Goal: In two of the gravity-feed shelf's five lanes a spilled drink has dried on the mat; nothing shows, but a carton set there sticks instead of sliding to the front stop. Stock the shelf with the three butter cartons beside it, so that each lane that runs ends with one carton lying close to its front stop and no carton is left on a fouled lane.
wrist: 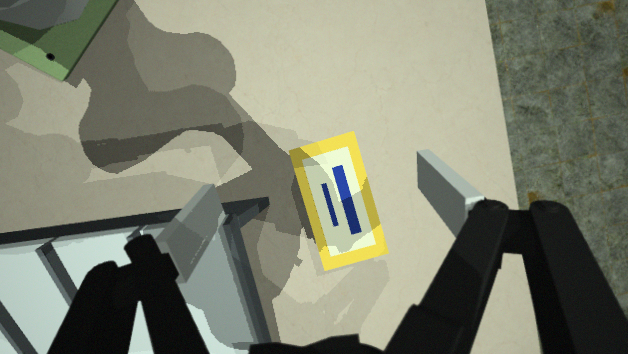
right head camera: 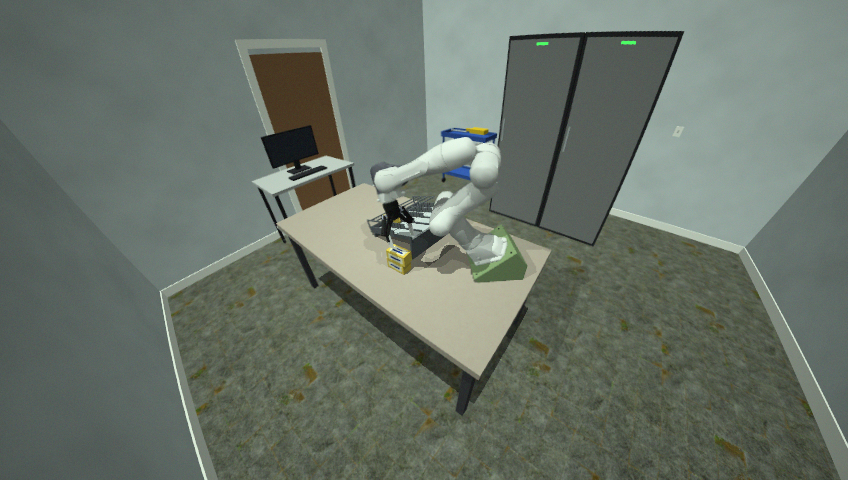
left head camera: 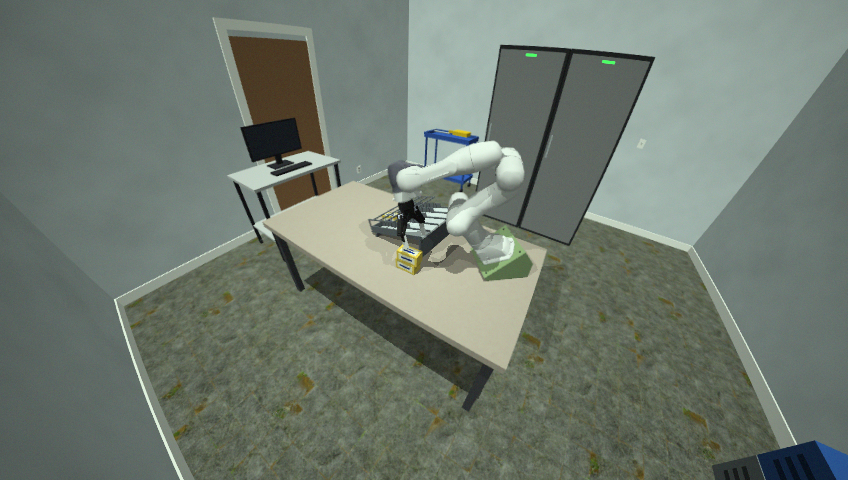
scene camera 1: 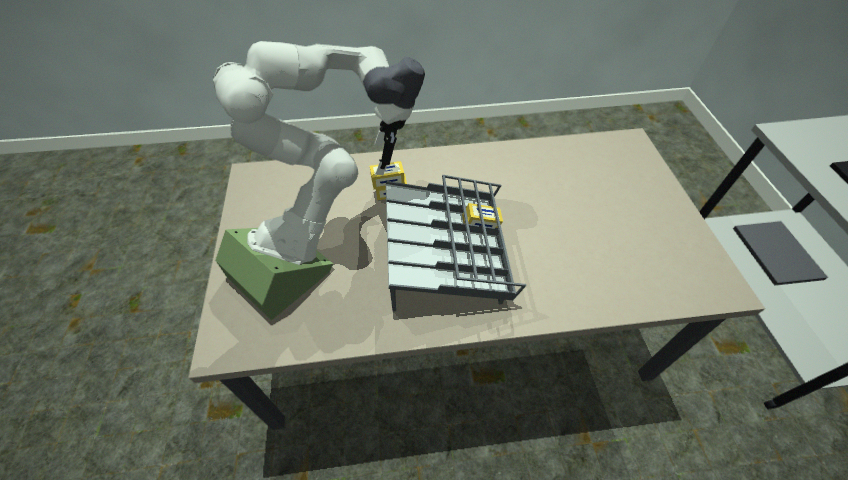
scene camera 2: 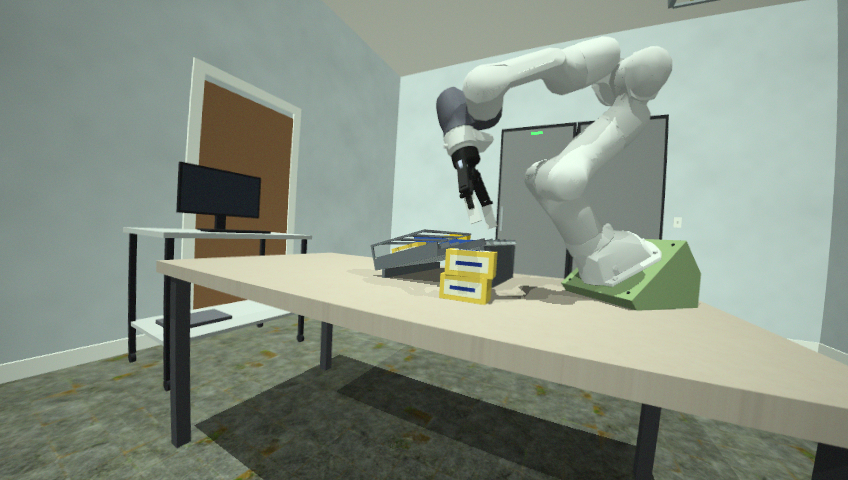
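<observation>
The grey shelf (scene camera 1: 446, 290) (scene camera 2: 410, 259) (wrist: 100, 223) slopes down from its white back end to the front rails. One yellow butter carton (scene camera 1: 483, 214) lies close to the front stop, in the second lane from the far side in scene camera 1; the other four lanes show no carton. Two butter cartons stand stacked beside the shelf's back corner: the upper carton (scene camera 2: 470, 263) (wrist: 339, 200) on the lower carton (scene camera 2: 465, 288). My gripper (left head camera: 415, 237) (scene camera 2: 483, 223) (wrist: 315, 185) is open and empty, pointing down above the stack. In the wrist view the upper carton shows between the spread fingers, apart from both.
The arm's green base (scene camera 1: 249, 279) (scene camera 2: 666, 279) stands on the table (scene camera 1: 595, 237) on the shelf's back side. Front rails (scene camera 1: 450, 226) cross above the lanes' lower part. In the wrist view the left finger overlaps the shelf's near corner. The table edge (wrist: 505, 115) runs beyond the right finger.
</observation>
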